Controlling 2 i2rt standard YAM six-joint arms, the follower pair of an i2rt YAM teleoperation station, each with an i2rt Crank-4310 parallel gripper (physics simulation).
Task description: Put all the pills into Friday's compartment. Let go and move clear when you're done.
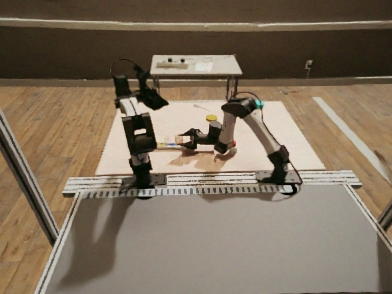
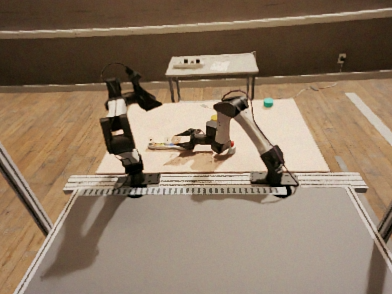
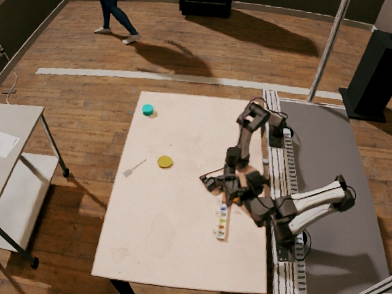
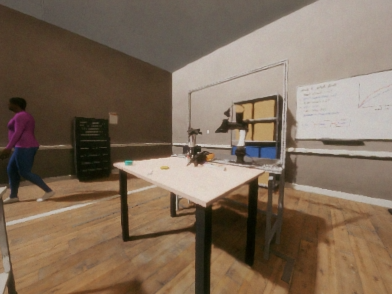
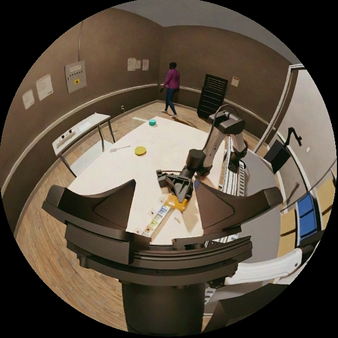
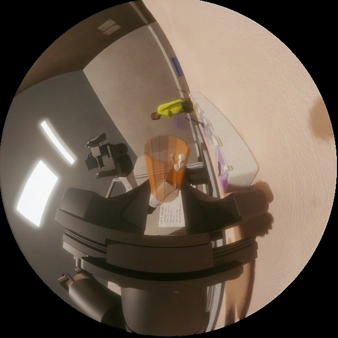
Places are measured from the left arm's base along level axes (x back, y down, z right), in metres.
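Pixels of known places: left gripper, between the fingertips: (image 1: 164, 100) (image 2: 159, 100) (image 3: 234, 181) (image 4: 215, 132); right gripper, between the fingertips: (image 1: 177, 139) (image 2: 174, 140) (image 4: 212, 155); left arm's base, origin of its link: (image 1: 144, 182) (image 2: 138, 181) (image 3: 282, 239) (image 4: 239, 163); right arm's base, origin of its link: (image 1: 278, 178) (image 2: 273, 179) (image 3: 274, 133).
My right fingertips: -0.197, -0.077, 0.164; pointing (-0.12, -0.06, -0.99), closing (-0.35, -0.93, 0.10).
Ahead of a thing's pixels: the offset from my right fingertips to its top centre, as dx, dy, dz. "spot": to the spot under its first point. Level surfaces: height alone.
My right gripper (image 1: 181, 140) (image 2: 179, 141) (image 6: 165, 180) is shut on an orange see-through pill bottle {-0.022, -0.024, +0.010} (image 6: 162, 150) (image 5: 176, 202) (image 3: 236, 200) low over the table. A few white pills (image 6: 179, 161) show inside the bottle. A long white pill organizer (image 3: 221, 222) (image 2: 159, 145) (image 5: 155, 220) (image 6: 240, 150) with coloured compartments lies on the table beside the bottle. Its lids look raised; the day letters are too small to read, so I cannot tell which compartment is Friday's or what it holds. My left gripper is open and empty, raised high above the table.
A yellow disc {-0.322, +0.078, +0.238} (image 3: 165, 161) (image 5: 140, 150), a small spatula {spot: -0.490, +0.087, +0.164} (image 3: 128, 173) and a teal round container {-0.439, +0.056, +0.580} (image 3: 147, 109) (image 2: 268, 102) lie farther off on the table {dy +0.090} (image 3: 160, 200). A small red and white object {+0.014, +0.026, +0.289} (image 2: 232, 146) stands by my right arm. A person (image 4: 24, 140) is in the room.
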